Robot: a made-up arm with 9 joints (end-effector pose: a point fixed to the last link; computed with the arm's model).
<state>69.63 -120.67 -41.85 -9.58 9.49 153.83 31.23 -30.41 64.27</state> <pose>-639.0 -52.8 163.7 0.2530 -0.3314 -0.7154 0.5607</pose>
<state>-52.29 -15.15 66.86 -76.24 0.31 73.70 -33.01 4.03 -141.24</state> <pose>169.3 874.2 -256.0 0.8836 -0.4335 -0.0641 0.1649</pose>
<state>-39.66 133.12 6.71 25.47 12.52 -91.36 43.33 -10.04 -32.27</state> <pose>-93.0 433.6 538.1 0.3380 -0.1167 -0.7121 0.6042</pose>
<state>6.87 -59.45 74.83 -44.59 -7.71 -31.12 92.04 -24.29 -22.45</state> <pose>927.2 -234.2 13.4 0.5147 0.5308 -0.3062 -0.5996</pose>
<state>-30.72 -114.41 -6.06 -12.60 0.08 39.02 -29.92 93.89 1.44</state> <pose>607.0 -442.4 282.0 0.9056 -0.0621 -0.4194 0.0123</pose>
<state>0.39 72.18 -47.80 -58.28 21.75 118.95 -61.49 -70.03 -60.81</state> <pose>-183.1 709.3 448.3 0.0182 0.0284 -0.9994 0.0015</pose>
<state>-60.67 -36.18 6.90 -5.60 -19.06 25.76 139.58 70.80 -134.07</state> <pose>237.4 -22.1 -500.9 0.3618 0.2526 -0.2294 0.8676</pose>
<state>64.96 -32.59 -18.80 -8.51 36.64 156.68 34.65 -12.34 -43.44</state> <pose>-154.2 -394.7 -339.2 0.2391 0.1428 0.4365 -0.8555</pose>
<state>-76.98 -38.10 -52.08 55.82 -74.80 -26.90 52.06 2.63 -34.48</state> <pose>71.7 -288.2 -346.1 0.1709 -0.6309 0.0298 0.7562</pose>
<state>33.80 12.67 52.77 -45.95 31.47 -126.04 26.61 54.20 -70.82</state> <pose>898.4 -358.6 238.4 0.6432 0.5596 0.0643 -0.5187</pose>
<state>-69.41 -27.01 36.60 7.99 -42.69 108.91 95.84 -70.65 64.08</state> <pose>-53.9 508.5 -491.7 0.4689 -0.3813 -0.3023 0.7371</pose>
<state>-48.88 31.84 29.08 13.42 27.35 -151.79 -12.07 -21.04 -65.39</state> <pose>348.2 263.3 -187.6 0.1509 0.8371 0.4142 -0.3239</pose>
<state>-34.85 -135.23 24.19 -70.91 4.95 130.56 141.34 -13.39 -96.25</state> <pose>747.3 -580.7 406.1 0.3245 -0.6859 0.1563 0.6323</pose>
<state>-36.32 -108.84 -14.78 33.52 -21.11 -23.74 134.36 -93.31 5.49</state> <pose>452.1 -745.9 450.8 0.0968 -0.2794 0.5076 0.8093</pose>
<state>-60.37 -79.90 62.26 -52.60 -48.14 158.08 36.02 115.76 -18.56</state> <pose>652.9 65.3 -236.9 0.3378 0.8782 0.0848 0.3278</pose>
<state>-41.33 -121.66 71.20 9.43 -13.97 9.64 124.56 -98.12 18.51</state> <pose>943.4 217.7 330.8 0.5475 0.5034 -0.3489 -0.5702</pose>
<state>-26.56 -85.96 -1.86 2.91 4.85 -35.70 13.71 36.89 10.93</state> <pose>582.1 -470.1 225.6 0.9171 0.3641 -0.0912 -0.1348</pose>
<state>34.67 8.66 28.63 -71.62 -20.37 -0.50 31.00 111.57 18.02</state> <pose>726.2 180.9 -130.7 0.3031 0.6878 0.5760 0.3213</pose>
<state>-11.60 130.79 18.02 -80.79 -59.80 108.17 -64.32 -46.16 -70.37</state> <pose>-172.6 -106.3 1179.3 0.2449 -0.2633 0.5075 0.7831</pose>
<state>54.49 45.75 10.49 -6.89 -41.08 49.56 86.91 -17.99 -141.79</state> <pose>703.3 -20.1 198.1 0.2636 0.8392 -0.3737 0.2944</pose>
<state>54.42 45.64 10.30 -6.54 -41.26 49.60 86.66 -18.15 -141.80</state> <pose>702.8 -19.4 196.6 0.2612 0.8416 -0.3721 0.2917</pose>
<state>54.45 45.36 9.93 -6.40 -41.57 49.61 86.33 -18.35 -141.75</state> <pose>702.0 -17.4 194.2 0.2593 0.8446 -0.3680 0.2897</pose>
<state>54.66 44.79 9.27 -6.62 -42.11 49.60 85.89 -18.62 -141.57</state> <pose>700.8 -13.6 190.6 0.2582 0.8487 -0.3603 0.2886</pose>
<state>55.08 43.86 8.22 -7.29 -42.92 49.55 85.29 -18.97 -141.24</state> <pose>698.8 -7.2 185.3 0.2579 0.8541 -0.3476 0.2884</pose>
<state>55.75 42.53 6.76 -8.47 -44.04 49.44 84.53 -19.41 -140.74</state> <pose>695.9 2.0 178.2 0.2582 0.8607 -0.3298 0.2894</pose>
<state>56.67 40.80 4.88 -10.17 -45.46 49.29 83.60 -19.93 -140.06</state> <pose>691.8 14.0 169.3 0.2586 0.8685 -0.3069 0.2909</pose>
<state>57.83 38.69 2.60 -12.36 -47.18 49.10 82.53 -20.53 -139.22</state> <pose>686.2 28.8 158.9 0.2577 0.8773 -0.2796 0.2928</pose>
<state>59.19 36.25 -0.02 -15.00 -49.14 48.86 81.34 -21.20 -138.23</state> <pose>679.0 46.2 147.4 0.2548 0.8868 -0.2487 0.2947</pose>
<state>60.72 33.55 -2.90 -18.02 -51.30 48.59 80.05 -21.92 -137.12</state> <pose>669.9 65.4 135.8 0.2489 0.8964 -0.2158 0.2965</pose>
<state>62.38 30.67 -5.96 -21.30 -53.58 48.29 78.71 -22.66 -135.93</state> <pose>659.3 85.5 124.7 0.2394 0.9059 -0.1827 0.2977</pose>
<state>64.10 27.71 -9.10 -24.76 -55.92 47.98 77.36 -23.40 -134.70</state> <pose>647.5 106.0 115.5 0.2260 0.9148 -0.1508 0.2987</pose>
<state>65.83 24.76 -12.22 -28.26 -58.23 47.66 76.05 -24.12 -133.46</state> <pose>635.1 125.7 108.5 0.2094 0.9228 -0.1219 0.2996</pose>
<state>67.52 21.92 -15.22 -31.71 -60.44 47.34 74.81 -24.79 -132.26</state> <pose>622.9 143.8 104.5 0.1903 0.9295 -0.0969 0.3007</pose>
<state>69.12 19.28 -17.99 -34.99 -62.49 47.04 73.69 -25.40 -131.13</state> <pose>611.7 159.4 103.4 0.1701 0.9348 -0.0765 0.3023</pose>
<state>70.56 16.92 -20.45 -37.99 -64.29 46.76 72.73 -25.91 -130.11</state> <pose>601.8 172.3 104.5 0.1504 0.9386 -0.0608 0.3044</pose>
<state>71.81 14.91 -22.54 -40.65 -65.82 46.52 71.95 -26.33 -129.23</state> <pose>593.7 182.6 107.3 0.1323 0.9412 -0.0492 0.3070</pose>
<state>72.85 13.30 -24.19 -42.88 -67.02 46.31 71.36 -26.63 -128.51</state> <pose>587.3 190.1 110.8 0.1175 0.9426 -0.0414 0.3099</pose>
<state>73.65 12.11 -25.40 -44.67 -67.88 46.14 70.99 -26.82 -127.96</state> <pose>582.5 195.6 114.3 0.1063 0.9430 -0.0363 0.3131</pose>
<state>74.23 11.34 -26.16 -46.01 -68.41 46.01 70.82 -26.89 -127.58</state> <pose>579.3 199.1 117.3 0.0994 0.9428 -0.0334 0.3164</pose>
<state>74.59 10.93 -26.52 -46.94 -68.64 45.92 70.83 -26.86 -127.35</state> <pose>577.1 201.3 119.4 0.0965 0.9421 -0.0320 0.3194</pose>
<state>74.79 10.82 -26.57 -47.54 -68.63 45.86 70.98 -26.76 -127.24</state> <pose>575.8 202.4 120.6 0.0967 0.9411 -0.0317 0.3224</pose>
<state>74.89 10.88 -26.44 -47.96 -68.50 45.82 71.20 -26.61 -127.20</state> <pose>575.0 203.1 121.5 0.0987 0.9399 -0.0318 0.3253</pose>
